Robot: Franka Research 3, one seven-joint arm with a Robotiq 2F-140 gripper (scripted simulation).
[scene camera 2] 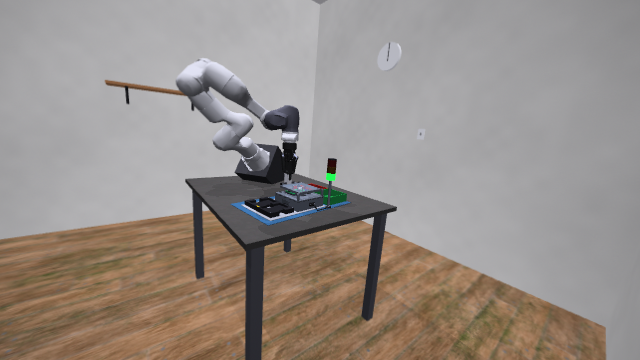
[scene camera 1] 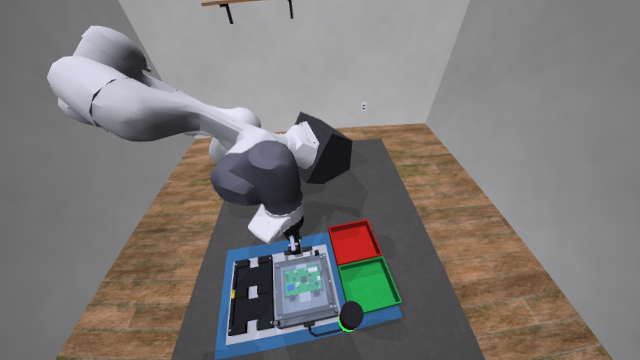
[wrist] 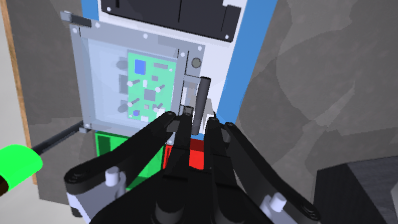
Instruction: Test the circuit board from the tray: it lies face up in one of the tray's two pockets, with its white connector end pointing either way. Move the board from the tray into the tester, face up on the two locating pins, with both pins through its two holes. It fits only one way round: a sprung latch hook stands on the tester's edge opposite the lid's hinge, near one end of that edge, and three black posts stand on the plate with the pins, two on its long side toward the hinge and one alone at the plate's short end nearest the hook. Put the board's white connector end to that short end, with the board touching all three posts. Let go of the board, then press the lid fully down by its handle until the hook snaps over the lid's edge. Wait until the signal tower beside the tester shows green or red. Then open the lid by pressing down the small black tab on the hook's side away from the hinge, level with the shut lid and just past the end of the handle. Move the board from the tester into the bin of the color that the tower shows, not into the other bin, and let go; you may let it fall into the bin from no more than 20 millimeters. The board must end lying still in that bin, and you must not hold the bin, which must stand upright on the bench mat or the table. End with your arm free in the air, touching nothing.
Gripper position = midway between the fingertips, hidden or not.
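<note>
A red bin (scene camera 1: 354,242) is in the scene, along with a green bin (scene camera 1: 369,283) that the wrist view (wrist: 105,142) shows too. A clear lid (scene camera 1: 302,285) is visible as well, and the lid can also be seen in the wrist view (wrist: 124,83). The gripper itself can be seen (wrist: 199,104).
</note>
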